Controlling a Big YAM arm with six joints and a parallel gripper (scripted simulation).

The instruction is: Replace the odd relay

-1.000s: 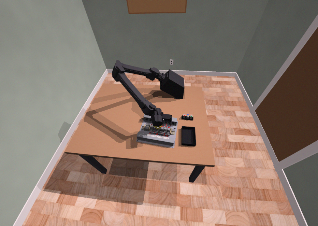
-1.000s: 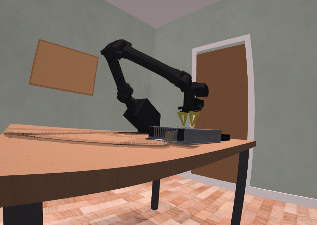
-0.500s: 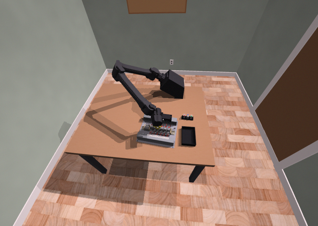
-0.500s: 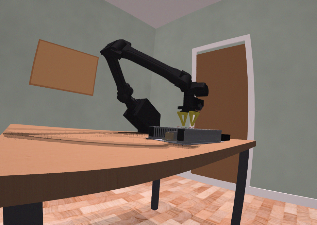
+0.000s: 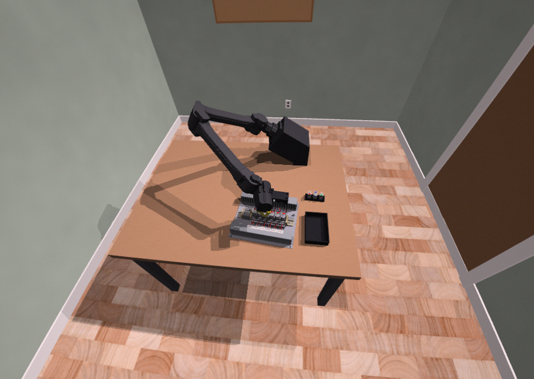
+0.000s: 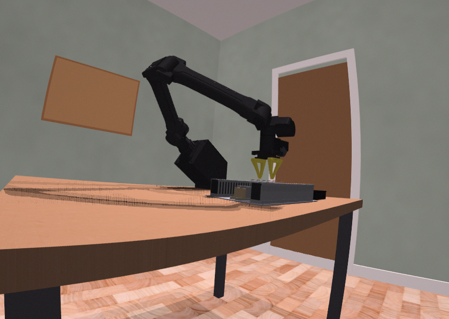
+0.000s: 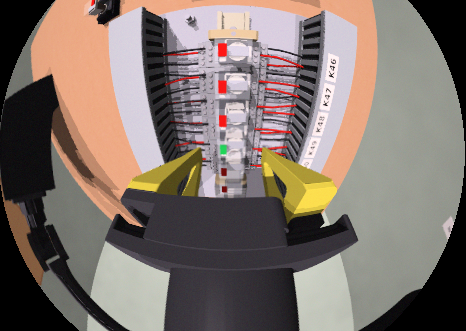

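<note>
The grey relay panel is 8 cm below my hand and 1 cm to the right of it. Also, from my hand: black tray 25 cm to the left, 7 cm below, 7 cm ahead.
</note>
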